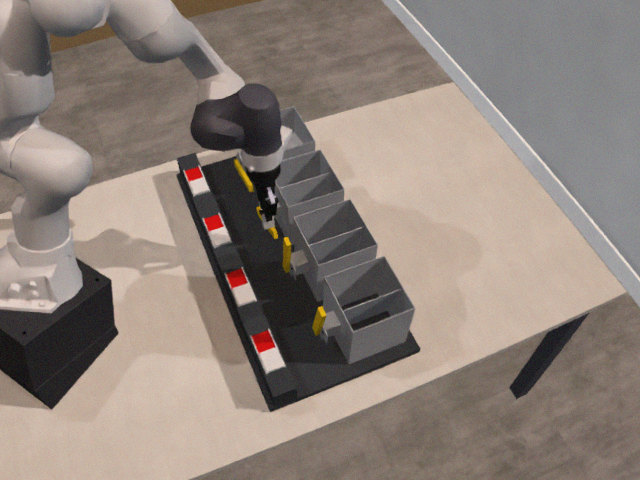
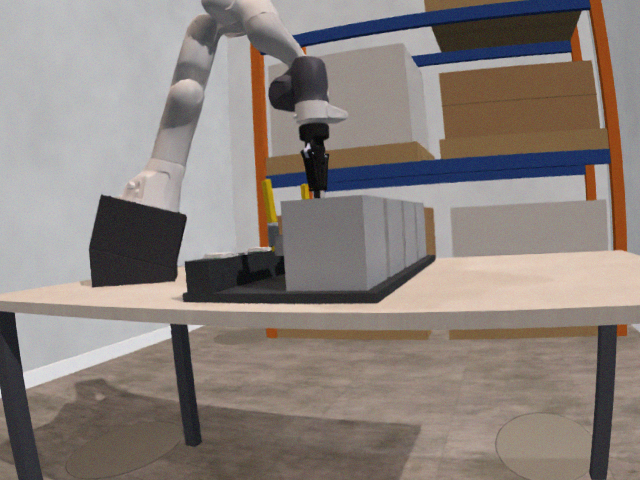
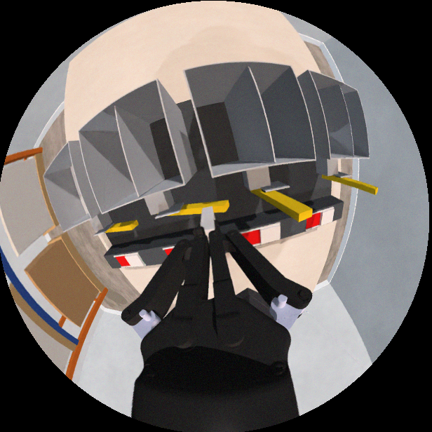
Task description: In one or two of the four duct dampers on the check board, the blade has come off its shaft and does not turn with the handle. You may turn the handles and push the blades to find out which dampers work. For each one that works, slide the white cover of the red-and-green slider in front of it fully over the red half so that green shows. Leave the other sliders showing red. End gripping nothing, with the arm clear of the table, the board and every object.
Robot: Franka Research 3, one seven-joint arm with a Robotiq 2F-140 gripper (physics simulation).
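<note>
The black check board [image 1: 330, 373] [image 2: 289, 296] carries four grey open-topped dampers, the nearest one [image 1: 379, 338] [image 2: 323, 245] at its near end. A thin panel spans each of the three nearer boxes. The far handle [image 1: 243, 175] [image 3: 121, 227] and second handle [image 1: 273, 232] [image 3: 205, 207] are tilted; the third [image 1: 286, 254] [image 3: 285, 204] and nearest [image 1: 318, 320] [image 3: 350, 184] stand nearly upright. My gripper [image 1: 268, 223] [image 2: 317, 194] [image 3: 208, 214] is shut and empty, its tips at the second handle; contact is unclear. All four sliders [image 1: 200, 187] [image 1: 219, 236] [image 1: 244, 294] [image 1: 271, 360] show red.
The board lies on a beige table [image 1: 496, 248] [image 2: 516, 279]. The robot's black base block [image 1: 72, 335] [image 2: 136, 240] stands on the slider side. A blue and orange shelf rack [image 2: 610, 103] with boxes stands beyond the table. The damper walls rise close beside the handles.
</note>
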